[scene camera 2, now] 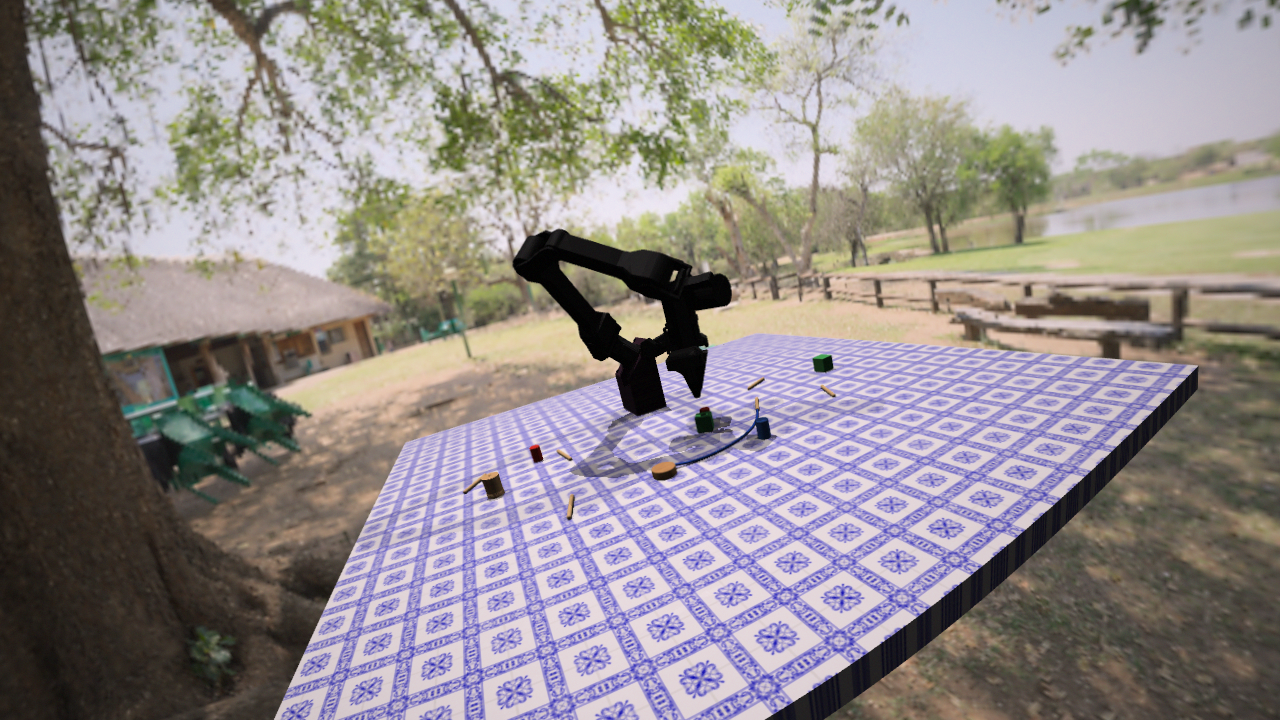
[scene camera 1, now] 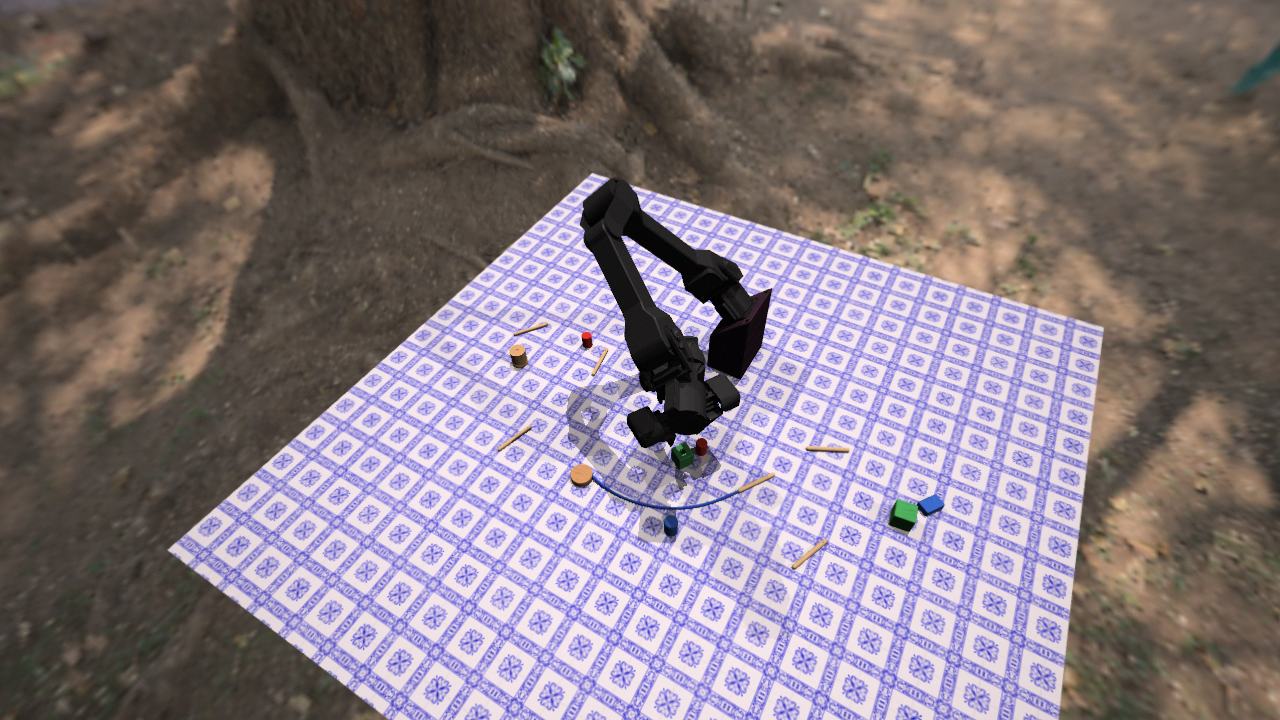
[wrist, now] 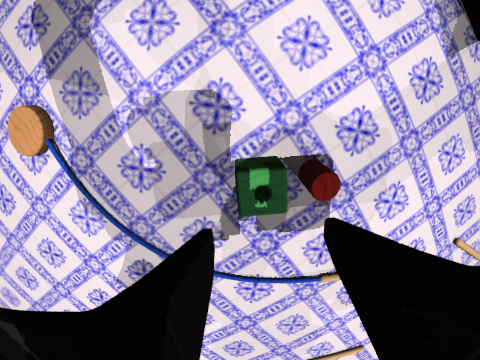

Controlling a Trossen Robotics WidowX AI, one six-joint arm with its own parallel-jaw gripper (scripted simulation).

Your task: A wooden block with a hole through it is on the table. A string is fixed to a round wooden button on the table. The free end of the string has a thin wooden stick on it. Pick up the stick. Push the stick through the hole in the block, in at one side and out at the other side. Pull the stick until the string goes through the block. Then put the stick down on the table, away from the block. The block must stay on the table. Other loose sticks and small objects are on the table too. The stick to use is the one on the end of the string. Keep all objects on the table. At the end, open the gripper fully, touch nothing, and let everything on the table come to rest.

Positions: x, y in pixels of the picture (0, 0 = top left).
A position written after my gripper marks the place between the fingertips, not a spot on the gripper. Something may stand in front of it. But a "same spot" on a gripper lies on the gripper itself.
My gripper shows in scene camera 2, in scene camera 1 and in the wrist view (269, 233). The same spot on my gripper: (scene camera 1: 713, 410) is (scene camera 2: 703, 351).
